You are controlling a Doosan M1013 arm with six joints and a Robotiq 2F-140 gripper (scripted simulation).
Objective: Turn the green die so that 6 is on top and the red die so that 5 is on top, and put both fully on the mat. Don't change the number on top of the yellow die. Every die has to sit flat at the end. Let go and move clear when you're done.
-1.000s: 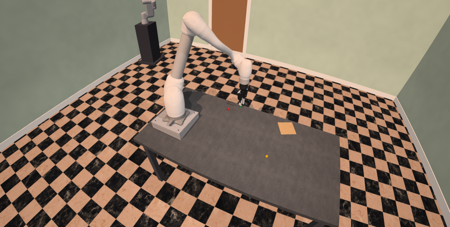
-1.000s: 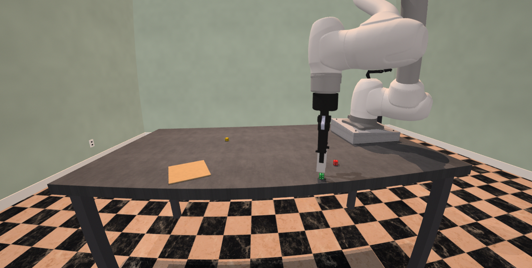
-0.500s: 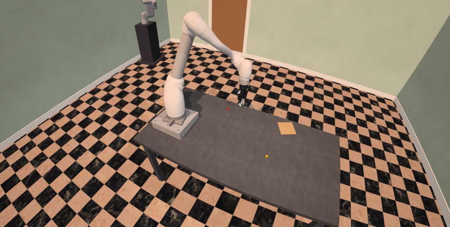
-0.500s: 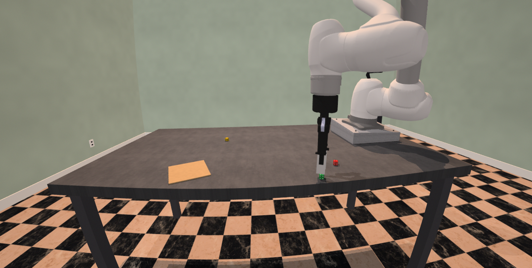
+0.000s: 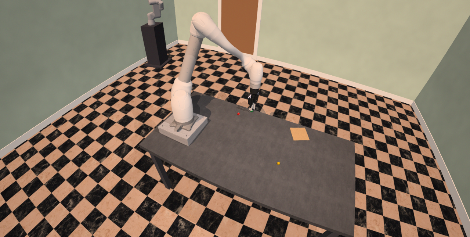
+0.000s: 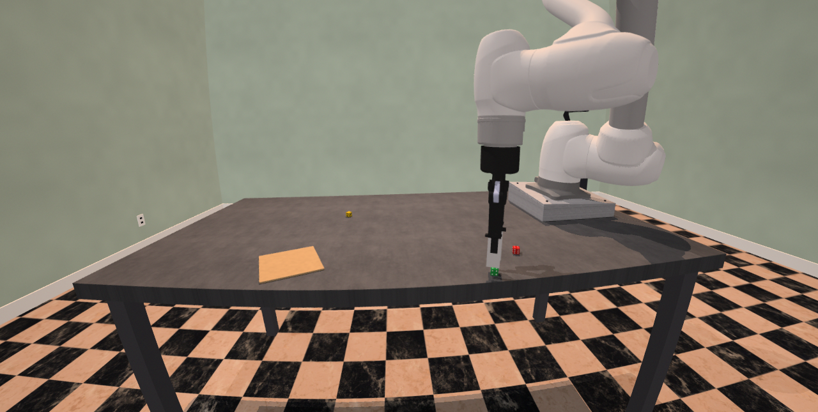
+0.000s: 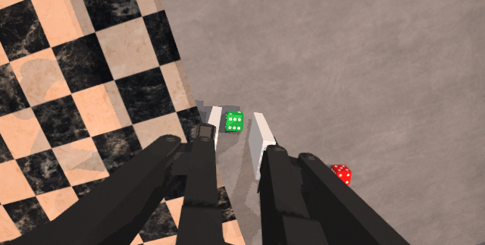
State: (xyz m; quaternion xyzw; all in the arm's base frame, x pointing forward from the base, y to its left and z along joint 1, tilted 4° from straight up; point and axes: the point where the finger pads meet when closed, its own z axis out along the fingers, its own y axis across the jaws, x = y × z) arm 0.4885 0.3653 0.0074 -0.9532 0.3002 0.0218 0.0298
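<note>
Now: hand 50 mm above the green die. The rest, counted from my hand: yellow die (500 mm to the right, 300 mm ahead, 50 mm below); red die (110 mm behind, 70 mm to the right, 50 mm below); orange mat (450 mm ahead, 160 mm to the right, 60 mm below).
</note>
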